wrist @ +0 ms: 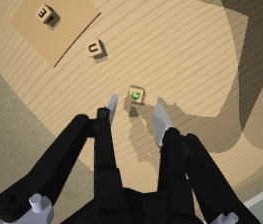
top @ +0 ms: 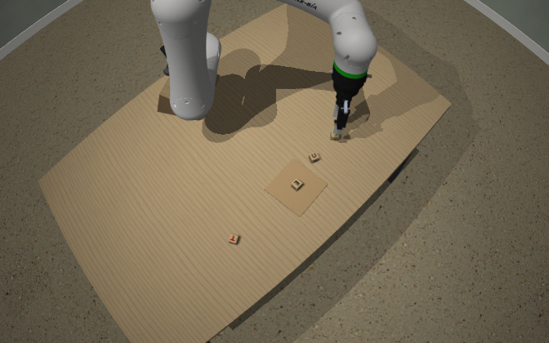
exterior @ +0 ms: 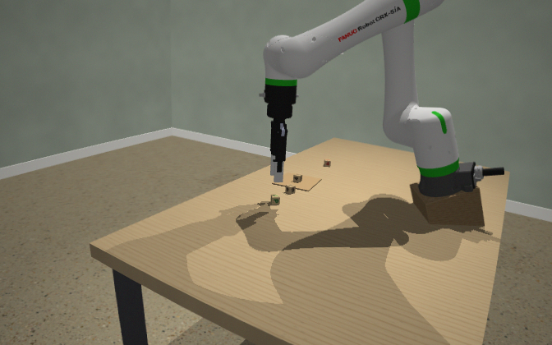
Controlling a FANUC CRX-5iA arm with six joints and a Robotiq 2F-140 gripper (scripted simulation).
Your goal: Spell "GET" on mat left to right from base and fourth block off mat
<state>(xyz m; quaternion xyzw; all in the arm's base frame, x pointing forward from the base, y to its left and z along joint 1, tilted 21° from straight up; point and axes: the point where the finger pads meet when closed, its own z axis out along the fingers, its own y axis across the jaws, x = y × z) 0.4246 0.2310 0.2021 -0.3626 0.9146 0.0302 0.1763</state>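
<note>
Right now the mat is 50 mm ahead of my hand, 220 mm to the right of it and 110 mm below it.
</note>
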